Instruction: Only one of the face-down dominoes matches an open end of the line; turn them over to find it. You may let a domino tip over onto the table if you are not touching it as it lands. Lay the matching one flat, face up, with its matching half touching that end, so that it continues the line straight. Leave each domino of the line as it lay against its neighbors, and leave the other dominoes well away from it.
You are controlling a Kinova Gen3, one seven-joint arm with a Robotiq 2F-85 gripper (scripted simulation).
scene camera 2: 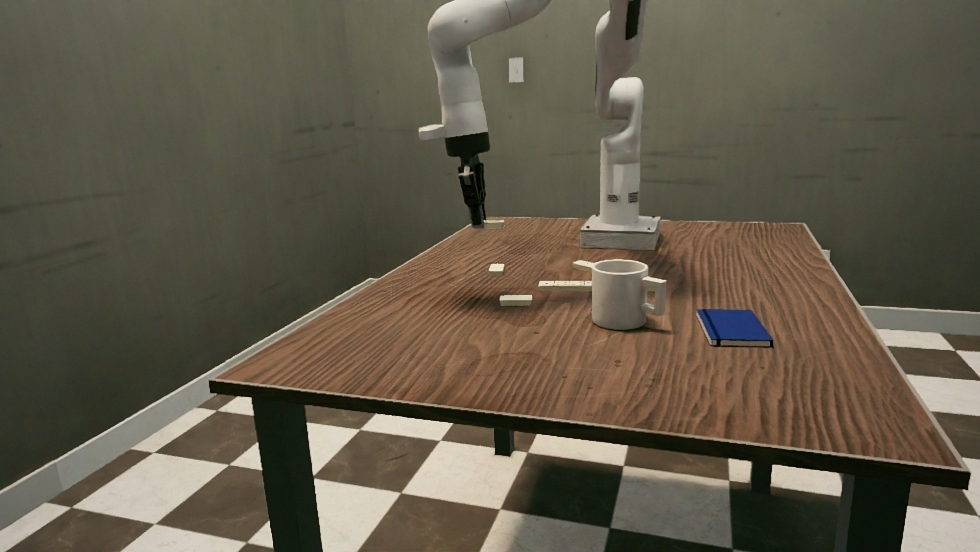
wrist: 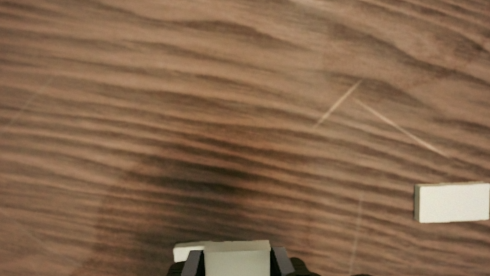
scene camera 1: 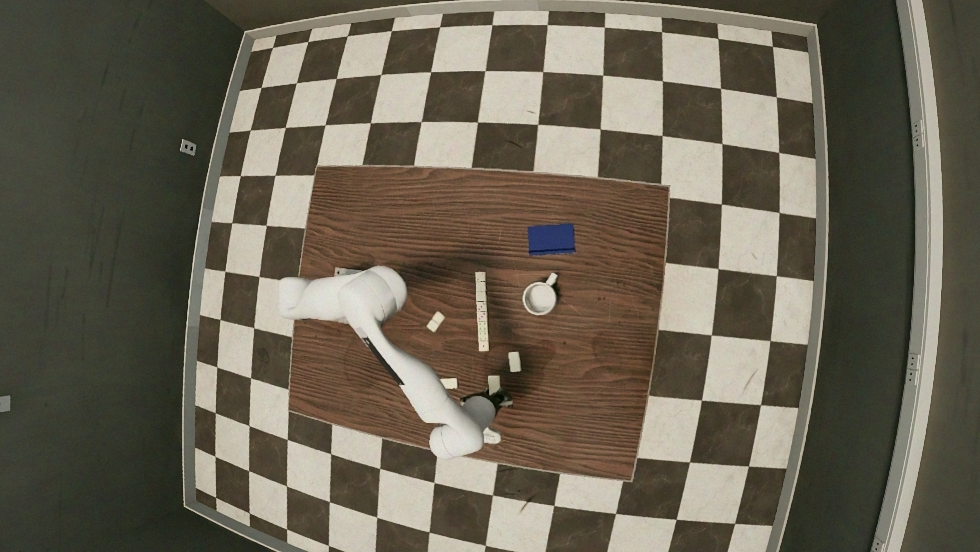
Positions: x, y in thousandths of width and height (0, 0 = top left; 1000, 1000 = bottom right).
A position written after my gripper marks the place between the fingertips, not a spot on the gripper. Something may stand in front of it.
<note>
In view: my gripper (scene camera 2: 489, 410) and a white mug (scene camera 2: 632, 546).
The wrist view does not show the white mug: it is out of frame.
</note>
